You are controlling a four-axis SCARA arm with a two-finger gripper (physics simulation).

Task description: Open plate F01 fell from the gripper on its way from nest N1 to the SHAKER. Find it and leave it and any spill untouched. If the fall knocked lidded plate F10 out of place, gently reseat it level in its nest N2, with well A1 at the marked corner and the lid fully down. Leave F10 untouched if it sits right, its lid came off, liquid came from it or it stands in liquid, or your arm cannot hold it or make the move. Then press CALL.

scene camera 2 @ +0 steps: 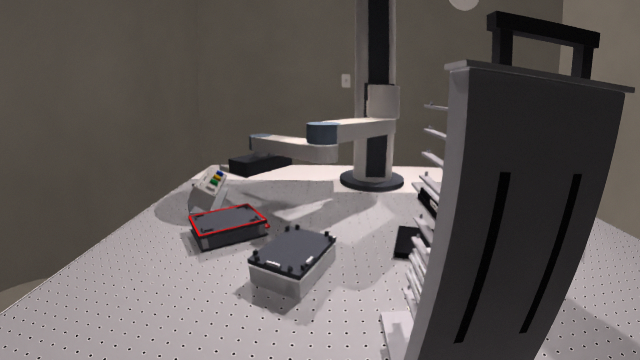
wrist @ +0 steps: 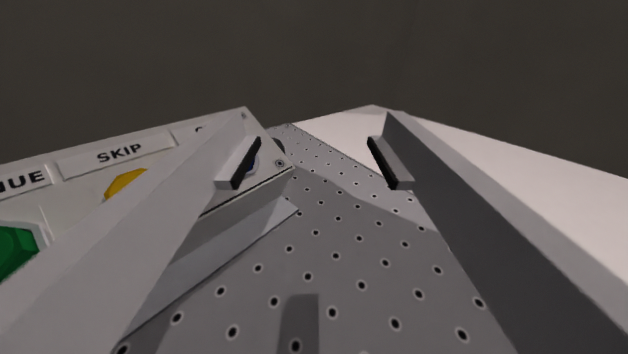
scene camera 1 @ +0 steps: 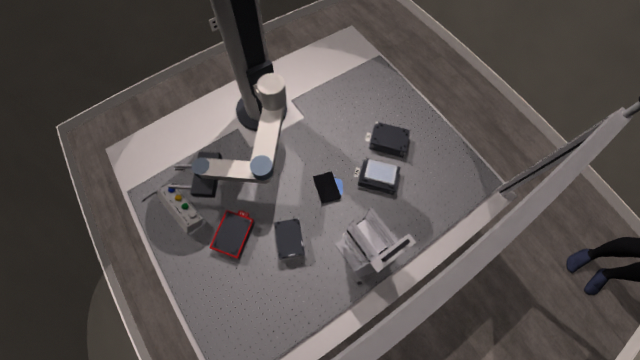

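Seen in the pictures: gripper, between the fingertips: [wrist: 314, 127] [scene camera 1: 171, 176]; arm's base, origin of its link: [scene camera 2: 371, 181].
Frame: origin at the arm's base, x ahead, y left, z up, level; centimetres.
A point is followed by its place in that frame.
Observation:
My gripper [scene camera 1: 172, 176] {x 14.2, y -50.0, z 9.8 cm} [wrist: 314, 127] {x 14.2, y -50.0, z 9.8 cm} is shut with nothing between its fingers, which still stand apart in the wrist view. It is at the upper end of the button panel [scene camera 1: 181, 212] {x 30.5, y -53.2, z 9.1 cm} [scene camera 2: 201, 194] {x 37.1, y -51.5, z 7.1 cm} [wrist: 75, 192] {x 25.9, y -53.2, z 8.3 cm}. The blue button [scene camera 1: 171, 190] {x 19.1, y -53.0, z 8.3 cm} [scene camera 2: 220, 173] {x 18.8, y -52.6, z 8.0 cm} [wrist: 251, 165] {x 17.9, y -51.9, z 7.4 cm} is partly hidden behind the left fingertip in the wrist view; the label above it is mostly covered. A black plate [scene camera 1: 327, 187] {x 52.2, y 2.7, z 2.6 cm} [scene camera 2: 406, 243] {x 53.2, y 0.2, z 2.6 cm} lies on the table, with a blue patch [scene camera 1: 339, 186] {x 54.4, y 7.6, z 1.5 cm} at its right edge. A plate with a pale top [scene camera 1: 381, 172] {x 60.7, y 24.5, z 7.2 cm} sits on a dark nest [scene camera 1: 378, 189] {x 65.1, y 20.8, z 1.8 cm}; its seating is too small to judge.
Another dark nest [scene camera 1: 390, 139] {x 50.3, y 38.6, z 6.7 cm} stands beyond the pale-topped plate. A red-rimmed dark station [scene camera 1: 231, 235] {x 48.5, y -41.0, z 5.3 cm} [scene camera 2: 230, 232] {x 48.4, y -39.6, z 1.9 cm} and a grey block with a dark clipped top [scene camera 1: 289, 239] {x 62.8, y -22.8, z 6.7 cm} [scene camera 2: 295, 252] {x 63.8, y -22.2, z 6.8 cm} stand near the panel. A tall rack [scene camera 1: 398, 251] {x 88.9, y -1.3, z 38.9 cm} [scene camera 2: 530, 150] {x 89.8, y -3.0, z 29.9 cm} stands at the front. A person's feet [scene camera 1: 580, 261] show at right.

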